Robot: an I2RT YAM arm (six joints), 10 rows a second.
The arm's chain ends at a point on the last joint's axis. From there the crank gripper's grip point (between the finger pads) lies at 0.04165 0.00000 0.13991 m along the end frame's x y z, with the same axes.
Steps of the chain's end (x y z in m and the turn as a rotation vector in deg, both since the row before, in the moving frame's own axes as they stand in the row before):
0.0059, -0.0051, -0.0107, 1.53, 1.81, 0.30
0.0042, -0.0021, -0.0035, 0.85, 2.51, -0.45
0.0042, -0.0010, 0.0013, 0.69, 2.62, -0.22
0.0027, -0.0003, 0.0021, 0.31, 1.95, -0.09
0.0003, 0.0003, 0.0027, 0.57, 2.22, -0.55
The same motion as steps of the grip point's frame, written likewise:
0.0103, -0.0086, -0.0121, 1.53, 1.81, 0.30
0.0103, -0.0045, -0.0055, 0.85, 2.51, -0.45
0.0105, -0.0028, -0.0008, 0.69, 2.62, -0.22
0.0074, -0.0011, 0.0006, 0.31, 1.95, -0.09
0.0057, -0.0015, 0.0010, 0.57, 2.22, -0.55

